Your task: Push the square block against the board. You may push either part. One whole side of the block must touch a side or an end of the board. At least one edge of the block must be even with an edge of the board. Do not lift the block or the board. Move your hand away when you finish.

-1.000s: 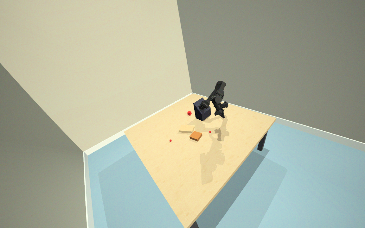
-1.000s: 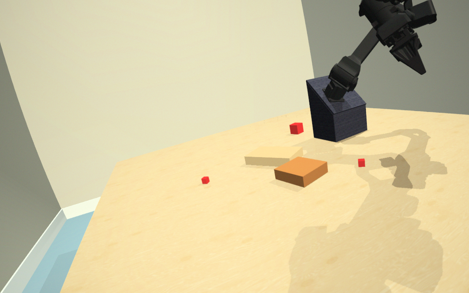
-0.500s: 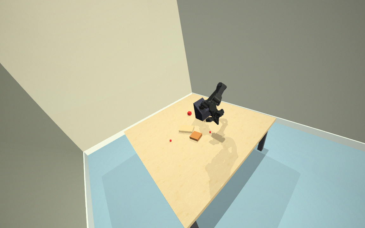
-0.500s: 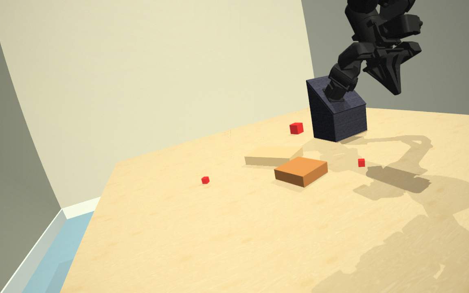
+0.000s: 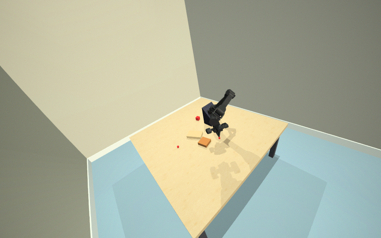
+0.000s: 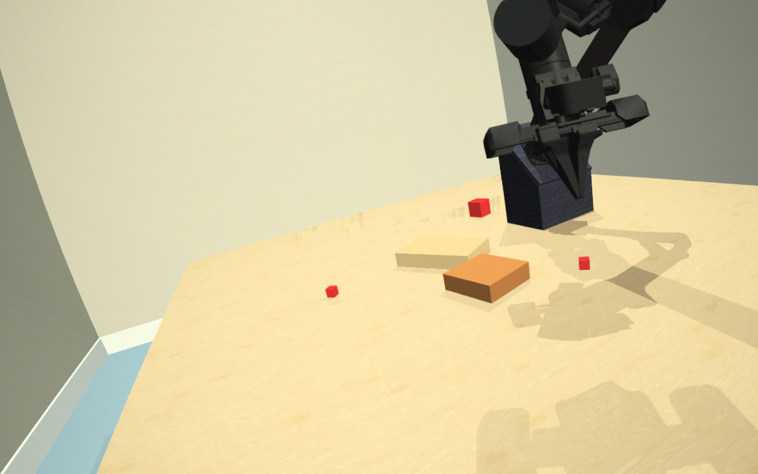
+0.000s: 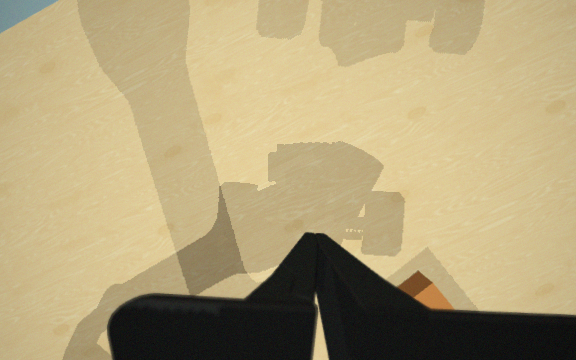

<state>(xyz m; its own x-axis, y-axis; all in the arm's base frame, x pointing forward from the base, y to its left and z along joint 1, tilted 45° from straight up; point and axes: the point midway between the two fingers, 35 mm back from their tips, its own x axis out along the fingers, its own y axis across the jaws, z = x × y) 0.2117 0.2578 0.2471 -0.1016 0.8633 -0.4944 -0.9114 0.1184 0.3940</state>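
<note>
The orange-brown square block is 16 cm to the right of my gripper tip, 13 cm below it and 6 cm ahead of it. From my gripper tip the other things lie so: pale board (32 cm to the right, 13 cm below, 7 cm ahead).
</note>
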